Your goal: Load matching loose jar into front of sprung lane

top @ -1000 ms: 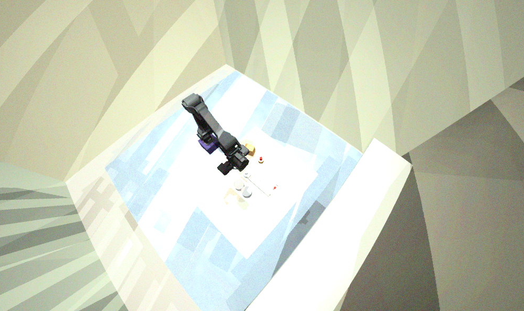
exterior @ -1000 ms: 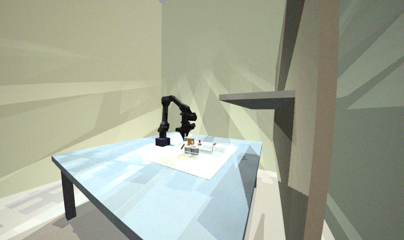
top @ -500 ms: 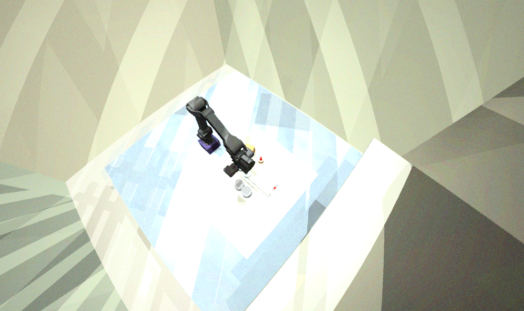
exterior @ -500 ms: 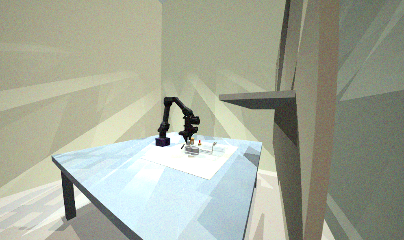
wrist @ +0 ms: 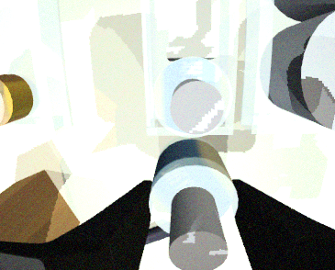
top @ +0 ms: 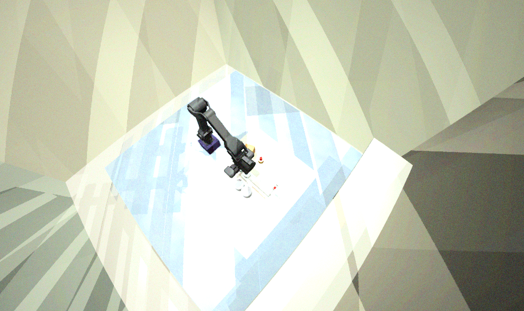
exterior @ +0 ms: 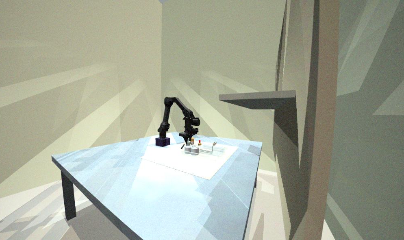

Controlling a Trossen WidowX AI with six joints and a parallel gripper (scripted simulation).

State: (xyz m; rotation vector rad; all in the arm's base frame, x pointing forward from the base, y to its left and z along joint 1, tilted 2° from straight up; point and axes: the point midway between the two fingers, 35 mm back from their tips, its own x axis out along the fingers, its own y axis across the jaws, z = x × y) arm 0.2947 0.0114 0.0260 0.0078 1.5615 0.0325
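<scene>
Right now the white mat is 100 mm ahead of my gripper tip, 10 mm to the right of it and 60 mm below it. The rest, counted from my gripper tip: pusher lane 190 mm ahead, 30 mm to the left, 40 mm below.
</scene>
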